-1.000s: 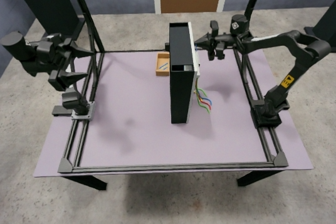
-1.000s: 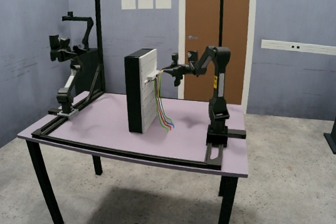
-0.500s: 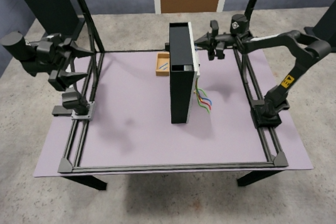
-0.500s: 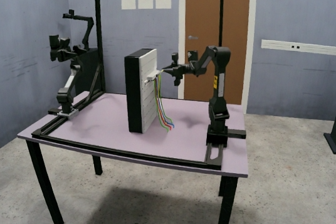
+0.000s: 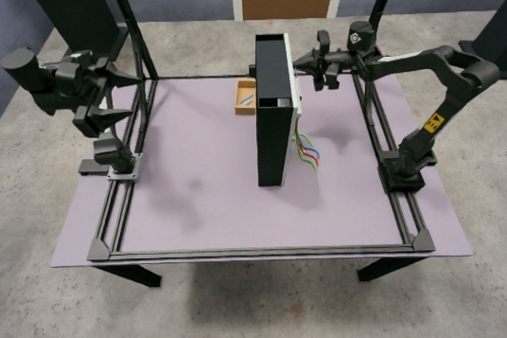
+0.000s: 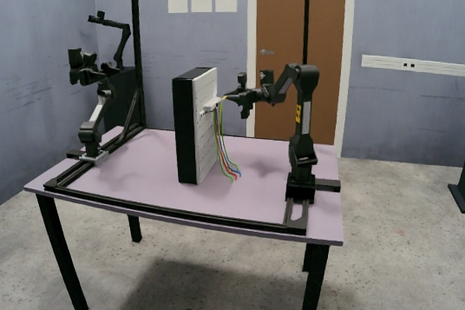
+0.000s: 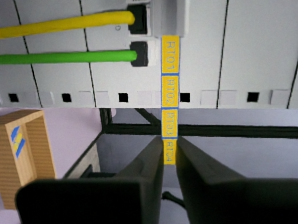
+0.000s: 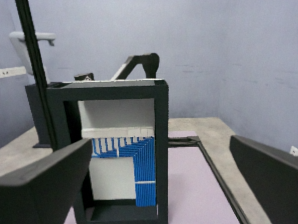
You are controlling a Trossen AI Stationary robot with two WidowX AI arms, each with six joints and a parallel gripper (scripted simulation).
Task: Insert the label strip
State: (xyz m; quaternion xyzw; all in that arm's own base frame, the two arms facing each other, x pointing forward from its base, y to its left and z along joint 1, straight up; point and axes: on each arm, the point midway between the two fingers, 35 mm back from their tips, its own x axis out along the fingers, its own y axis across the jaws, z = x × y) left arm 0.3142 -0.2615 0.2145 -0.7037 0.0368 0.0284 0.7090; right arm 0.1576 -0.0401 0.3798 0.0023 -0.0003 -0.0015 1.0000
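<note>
My left hand is 3 cm short of the yellow label strip and 2 cm to the left of it. The rest, counted from my left hand: white jack panel (15 cm ahead, 5 cm to the right, 8 cm below).
</note>
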